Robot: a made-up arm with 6 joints. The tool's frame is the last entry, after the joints. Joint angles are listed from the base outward. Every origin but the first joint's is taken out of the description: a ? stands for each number. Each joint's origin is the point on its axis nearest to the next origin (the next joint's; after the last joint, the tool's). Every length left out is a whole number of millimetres.
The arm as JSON. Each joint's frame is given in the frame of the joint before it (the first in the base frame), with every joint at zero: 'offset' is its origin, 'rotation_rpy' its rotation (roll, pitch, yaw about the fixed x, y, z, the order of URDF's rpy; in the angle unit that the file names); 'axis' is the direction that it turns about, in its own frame. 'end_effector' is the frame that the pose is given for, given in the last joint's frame.
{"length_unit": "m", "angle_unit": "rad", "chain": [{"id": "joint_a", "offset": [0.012, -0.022, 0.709], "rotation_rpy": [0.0, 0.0, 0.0], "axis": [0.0, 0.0, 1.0]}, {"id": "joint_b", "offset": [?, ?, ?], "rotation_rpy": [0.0, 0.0, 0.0], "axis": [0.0, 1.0, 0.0]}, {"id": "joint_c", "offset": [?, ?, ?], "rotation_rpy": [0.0, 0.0, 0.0], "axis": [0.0, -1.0, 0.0]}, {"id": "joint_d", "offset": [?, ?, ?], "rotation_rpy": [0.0, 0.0, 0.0], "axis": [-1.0, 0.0, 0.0]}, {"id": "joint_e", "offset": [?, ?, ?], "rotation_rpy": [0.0, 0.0, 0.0], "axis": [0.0, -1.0, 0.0]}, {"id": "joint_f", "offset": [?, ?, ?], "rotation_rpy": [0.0, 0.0, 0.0], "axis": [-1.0, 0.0, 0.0]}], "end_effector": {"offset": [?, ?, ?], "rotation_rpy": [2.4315, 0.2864, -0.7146]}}
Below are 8 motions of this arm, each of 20 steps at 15 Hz.
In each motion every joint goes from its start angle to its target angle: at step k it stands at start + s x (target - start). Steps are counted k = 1, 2, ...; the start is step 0. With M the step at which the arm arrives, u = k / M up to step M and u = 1 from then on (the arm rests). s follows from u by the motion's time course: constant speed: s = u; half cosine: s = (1 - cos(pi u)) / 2; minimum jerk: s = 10 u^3 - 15 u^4 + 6 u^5.
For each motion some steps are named. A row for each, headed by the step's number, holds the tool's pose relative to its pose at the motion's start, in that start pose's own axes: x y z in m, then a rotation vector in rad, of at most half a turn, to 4 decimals.
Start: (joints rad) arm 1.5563 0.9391 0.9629 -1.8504 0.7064 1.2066
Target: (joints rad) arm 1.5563 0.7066 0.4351 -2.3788 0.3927 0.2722
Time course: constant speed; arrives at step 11
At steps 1, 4, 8, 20:
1: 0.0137 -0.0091 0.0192 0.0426 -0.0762 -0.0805
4: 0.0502 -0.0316 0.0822 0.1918 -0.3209 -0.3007
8: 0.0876 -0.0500 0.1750 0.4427 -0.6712 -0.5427
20: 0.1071 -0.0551 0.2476 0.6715 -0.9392 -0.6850

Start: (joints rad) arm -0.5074 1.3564 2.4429 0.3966 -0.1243 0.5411
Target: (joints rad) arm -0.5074 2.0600 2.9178 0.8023 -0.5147 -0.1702
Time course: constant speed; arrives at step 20
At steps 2, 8, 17, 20:
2: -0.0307 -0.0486 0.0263 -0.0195 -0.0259 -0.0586
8: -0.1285 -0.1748 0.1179 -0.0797 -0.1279 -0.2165
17: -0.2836 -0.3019 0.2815 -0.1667 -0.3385 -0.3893
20: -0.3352 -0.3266 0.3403 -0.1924 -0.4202 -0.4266

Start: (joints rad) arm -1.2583 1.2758 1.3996 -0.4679 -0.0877 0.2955
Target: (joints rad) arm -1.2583 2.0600 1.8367 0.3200 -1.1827 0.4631
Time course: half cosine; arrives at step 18
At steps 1, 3, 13, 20:
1: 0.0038 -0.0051 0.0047 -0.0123 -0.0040 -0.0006
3: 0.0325 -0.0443 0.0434 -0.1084 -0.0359 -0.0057
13: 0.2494 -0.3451 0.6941 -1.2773 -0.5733 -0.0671
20: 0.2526 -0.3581 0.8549 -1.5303 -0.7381 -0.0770

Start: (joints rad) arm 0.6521 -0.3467 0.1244 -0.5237 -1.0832 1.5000
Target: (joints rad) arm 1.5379 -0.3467 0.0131 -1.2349 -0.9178 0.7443
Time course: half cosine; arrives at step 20
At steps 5, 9, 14, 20:
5: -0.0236 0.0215 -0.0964 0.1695 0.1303 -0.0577
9: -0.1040 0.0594 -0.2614 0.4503 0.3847 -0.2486
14: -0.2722 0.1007 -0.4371 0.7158 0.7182 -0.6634
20: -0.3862 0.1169 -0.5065 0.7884 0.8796 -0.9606

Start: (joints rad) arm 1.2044 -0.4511 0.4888 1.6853 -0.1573 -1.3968
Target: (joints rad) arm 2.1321 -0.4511 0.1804 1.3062 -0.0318 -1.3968
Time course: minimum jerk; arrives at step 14
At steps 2, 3, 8, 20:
2: -0.0026 -0.0111 0.0006 0.0088 -0.0024 -0.0301
3: -0.0089 -0.0330 0.0014 0.0261 -0.0071 -0.0899
8: -0.2001 -0.2587 -0.0240 0.2085 -0.0423 -0.8190
20: -0.4148 -0.3180 -0.0598 0.2934 -0.0454 -1.2943

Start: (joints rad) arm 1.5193 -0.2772 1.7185 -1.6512 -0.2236 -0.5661
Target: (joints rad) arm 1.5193 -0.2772 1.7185 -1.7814 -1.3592 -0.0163
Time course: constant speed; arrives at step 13
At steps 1, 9, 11, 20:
1: 0.0098 -0.0036 0.0172 -0.0593 -0.0680 0.0237
9: 0.0307 -0.0201 0.1738 -0.6124 -0.5698 0.0771
11: 0.0194 -0.0195 0.2130 -0.7664 -0.6804 0.0501
20: 0.0019 -0.0165 0.2500 -0.9236 -0.7837 0.0059

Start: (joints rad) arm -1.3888 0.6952 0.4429 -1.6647 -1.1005 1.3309
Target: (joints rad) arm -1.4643 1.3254 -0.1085 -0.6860 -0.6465 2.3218
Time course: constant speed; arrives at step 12
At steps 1, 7, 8, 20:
1: 0.0873 -0.0038 0.0954 -0.0697 -0.1049 0.0345
7: 0.3961 -0.1772 0.7382 -0.6858 -0.5484 -0.0518
8: 0.4095 -0.2269 0.8445 -0.8059 -0.5742 -0.1125
20: 0.3622 -0.4603 1.2246 -1.2638 -0.4862 -0.4476

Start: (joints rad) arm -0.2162 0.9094 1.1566 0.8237 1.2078 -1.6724
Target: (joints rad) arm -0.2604 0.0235 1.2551 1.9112 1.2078 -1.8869
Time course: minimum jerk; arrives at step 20
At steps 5, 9, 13, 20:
5: -0.0413 -0.0492 -0.1184 -0.1359 0.0084 -0.0122
9: -0.2074 -0.2125 -0.4168 -0.5306 0.0193 0.0243
13: -0.4710 -0.4251 -0.6733 -0.9596 0.0136 0.2071
20: -0.6749 -0.5693 -0.7866 -1.1979 0.0054 0.4075

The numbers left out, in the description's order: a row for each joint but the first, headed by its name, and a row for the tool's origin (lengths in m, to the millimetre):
joint_b: 0.153 -0.026 0.0
joint_c: -0.019 0.0 0.571
joint_d: 0.777 0.0 0.244
joint_e: 0.0 0.009 0.019
joint_f: 0.238 0.0 -0.024
tool: 0.0 -0.01 0.022

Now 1 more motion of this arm.
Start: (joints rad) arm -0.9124 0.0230 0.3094 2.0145 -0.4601 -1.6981
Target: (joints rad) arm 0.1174 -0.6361 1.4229 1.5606 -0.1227 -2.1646
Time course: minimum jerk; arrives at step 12
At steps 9, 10, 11, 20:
9: -0.0059 1.3577 0.5268 1.9215 0.4700 -1.3443
10: 0.0855 1.3687 0.6465 2.0751 0.4970 -1.4319
11: 0.1278 1.3661 0.7007 2.1449 0.5087 -1.4679
20: 0.1349 1.3652 0.7098 2.1566 0.5107 -1.4737

